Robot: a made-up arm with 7 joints.
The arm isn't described. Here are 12 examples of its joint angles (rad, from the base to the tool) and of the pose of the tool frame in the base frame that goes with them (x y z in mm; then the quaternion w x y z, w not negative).
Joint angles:
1: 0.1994 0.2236 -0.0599 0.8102 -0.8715 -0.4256 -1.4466
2: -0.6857 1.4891 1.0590 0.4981 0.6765 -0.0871 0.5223
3: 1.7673 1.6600 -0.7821 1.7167 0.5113 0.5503 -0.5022
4: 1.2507 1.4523 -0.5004 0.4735 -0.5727 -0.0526 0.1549
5: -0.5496 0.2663 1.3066 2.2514 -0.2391 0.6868 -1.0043
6: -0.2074 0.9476 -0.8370 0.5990 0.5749 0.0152 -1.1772
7: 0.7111 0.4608 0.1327 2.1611 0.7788 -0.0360 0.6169
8: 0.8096 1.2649 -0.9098 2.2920 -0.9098 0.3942 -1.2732
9: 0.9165 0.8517 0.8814 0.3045 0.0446 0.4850 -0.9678
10: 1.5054 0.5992 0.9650 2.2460 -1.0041 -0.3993 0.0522
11: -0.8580 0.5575 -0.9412 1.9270 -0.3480 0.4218 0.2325
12: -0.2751 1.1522 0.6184 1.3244 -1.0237 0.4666 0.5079
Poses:
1: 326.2 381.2 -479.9 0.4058 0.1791 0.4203 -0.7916
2: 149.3 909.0 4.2 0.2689 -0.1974 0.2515 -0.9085
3: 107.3 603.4 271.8 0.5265 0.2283 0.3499 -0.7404
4: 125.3 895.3 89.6 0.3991 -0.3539 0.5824 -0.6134
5: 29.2 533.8 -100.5 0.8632 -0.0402 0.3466 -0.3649
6: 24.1 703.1 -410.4 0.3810 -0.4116 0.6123 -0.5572
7: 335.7 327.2 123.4 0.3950 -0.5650 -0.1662 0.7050
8: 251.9 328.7 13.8 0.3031 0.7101 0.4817 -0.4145
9: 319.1 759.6 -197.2 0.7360 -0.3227 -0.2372 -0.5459
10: -25.9 513.0 182.8 0.8065 0.4443 0.3441 -0.1836
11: -106.0 159.4 -392.1 0.6305 0.4489 -0.1839 0.6059
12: 274.0 752.9 -44.9 0.2717 -0.5151 0.6712 -0.4587
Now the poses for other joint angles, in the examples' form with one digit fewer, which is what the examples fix.
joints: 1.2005 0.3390 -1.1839 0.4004 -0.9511 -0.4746 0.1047
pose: 629 376 -180 0.310 0.023 -0.856 0.413
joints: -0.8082 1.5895 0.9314 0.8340 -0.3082 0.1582 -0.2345
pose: 277 832 67 0.384 -0.278 0.733 -0.488
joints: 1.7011 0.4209 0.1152 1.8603 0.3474 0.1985 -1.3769
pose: 200 404 342 0.388 0.611 -0.458 -0.516
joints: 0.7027 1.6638 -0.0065 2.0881 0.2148 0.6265 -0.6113
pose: 205 458 268 0.443 0.288 0.559 -0.638
